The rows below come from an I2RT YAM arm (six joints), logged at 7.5 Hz.
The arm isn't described. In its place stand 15 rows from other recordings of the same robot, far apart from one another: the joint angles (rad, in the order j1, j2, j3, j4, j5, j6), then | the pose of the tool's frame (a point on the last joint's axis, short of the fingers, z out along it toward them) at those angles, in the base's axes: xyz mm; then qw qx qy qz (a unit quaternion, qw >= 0).
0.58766 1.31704 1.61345 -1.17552 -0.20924 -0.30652 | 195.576, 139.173, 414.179, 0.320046, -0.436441, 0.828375, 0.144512
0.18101 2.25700 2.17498 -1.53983 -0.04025 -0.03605 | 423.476, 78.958, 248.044, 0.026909, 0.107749, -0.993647, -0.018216
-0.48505 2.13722 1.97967 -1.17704 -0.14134 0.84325 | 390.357, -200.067, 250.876, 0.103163, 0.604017, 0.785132, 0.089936
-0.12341 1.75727 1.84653 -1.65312 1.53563 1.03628 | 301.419, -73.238, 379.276, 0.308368, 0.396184, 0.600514, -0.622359
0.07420 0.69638 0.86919 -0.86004 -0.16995 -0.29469 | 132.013, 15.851, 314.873, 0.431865, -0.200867, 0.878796, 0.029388
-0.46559 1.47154 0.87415 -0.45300 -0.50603 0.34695 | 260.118, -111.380, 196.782, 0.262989, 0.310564, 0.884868, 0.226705
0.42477 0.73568 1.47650 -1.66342 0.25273 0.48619 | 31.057, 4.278, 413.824, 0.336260, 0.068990, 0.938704, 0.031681
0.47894 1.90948 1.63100 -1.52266 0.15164 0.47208 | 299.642, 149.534, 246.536, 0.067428, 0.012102, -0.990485, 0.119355
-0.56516 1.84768 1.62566 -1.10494 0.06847 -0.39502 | 311.842, -200.642, 265.748, 0.092114, 0.088435, 0.988055, -0.086270
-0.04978 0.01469 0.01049 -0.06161 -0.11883 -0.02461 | 110.462, -1.277, 169.159, 0.683395, -0.031410, 0.729152, 0.017946
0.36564 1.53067 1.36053 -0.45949 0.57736 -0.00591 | 329.094, 105.190, 333.800, 0.473026, -0.030961, 0.863563, -0.171893
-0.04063 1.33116 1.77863 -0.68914 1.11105 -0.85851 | 237.949, -41.603, 508.567, 0.291494, 0.032486, 0.742995, -0.601610
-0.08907 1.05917 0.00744 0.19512 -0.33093 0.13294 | 135.398, -0.478, 79.375, 0.341310, 0.045151, 0.924811, 0.161845
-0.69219 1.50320 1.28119 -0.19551 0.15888 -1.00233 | 269.040, -230.357, 337.219, 0.309953, -0.086320, 0.832312, -0.451370
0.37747 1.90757 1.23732 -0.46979 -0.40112 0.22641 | 349.139, 153.380, 160.482, 0.142085, -0.114692, 0.951372, 0.248091
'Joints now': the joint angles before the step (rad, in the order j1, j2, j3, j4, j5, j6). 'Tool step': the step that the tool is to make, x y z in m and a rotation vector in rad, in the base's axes. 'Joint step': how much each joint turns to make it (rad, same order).
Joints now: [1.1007 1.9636 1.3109 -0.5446 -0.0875 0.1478]
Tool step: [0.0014 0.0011 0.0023 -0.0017 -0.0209 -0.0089]
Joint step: [0.0000 -0.0004 0.0083 -0.0006 0.0213 0.0011]
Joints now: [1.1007 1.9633 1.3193 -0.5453 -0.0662 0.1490]
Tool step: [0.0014 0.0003 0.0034 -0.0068 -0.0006 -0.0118]
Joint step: [-0.0022 -0.0003 0.0152 -0.0208 0.0069 0.0076]
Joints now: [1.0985 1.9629 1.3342 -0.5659 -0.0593 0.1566]
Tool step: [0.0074 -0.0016 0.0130 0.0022 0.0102 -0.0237]
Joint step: [-0.0191 -0.0098 0.0416 -0.0536 -0.0077 0.0079]
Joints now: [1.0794 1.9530 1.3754 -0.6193 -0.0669 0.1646]
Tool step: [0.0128 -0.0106 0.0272 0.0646 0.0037 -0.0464]
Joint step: [-0.0442 -0.0589 0.0214 -0.0245 -0.0313 0.0157]
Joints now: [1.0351 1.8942 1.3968 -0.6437 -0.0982 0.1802]
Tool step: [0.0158 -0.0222 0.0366 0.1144 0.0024 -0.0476]
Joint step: [-0.0713 -0.0977 0.0017 -0.0033 -0.0676 0.0084]
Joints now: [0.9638 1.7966 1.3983 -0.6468 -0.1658 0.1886]
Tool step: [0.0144 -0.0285 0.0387 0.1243 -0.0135 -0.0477]
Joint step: [-0.0832 -0.1040 0.0039 0.0005 -0.0732 0.0058]
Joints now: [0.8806 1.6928 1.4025 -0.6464 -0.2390 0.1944]
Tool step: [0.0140 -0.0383 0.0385 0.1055 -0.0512 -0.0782]
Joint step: [-0.1052 -0.1090 0.0040 -0.0005 -0.0430 0.0007]
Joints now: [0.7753 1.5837 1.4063 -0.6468 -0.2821 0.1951]
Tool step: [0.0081 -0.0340 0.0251 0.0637 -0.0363 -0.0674]
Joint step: [-0.0941 -0.0778 0.0025 -0.0116 -0.0354 -0.0026]
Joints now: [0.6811 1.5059 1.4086 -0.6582 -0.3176 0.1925]
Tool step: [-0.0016 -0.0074 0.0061 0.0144 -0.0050 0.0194]
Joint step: [-0.0180 -0.0203 0.0028 -0.0170 -0.0329 -0.0207]
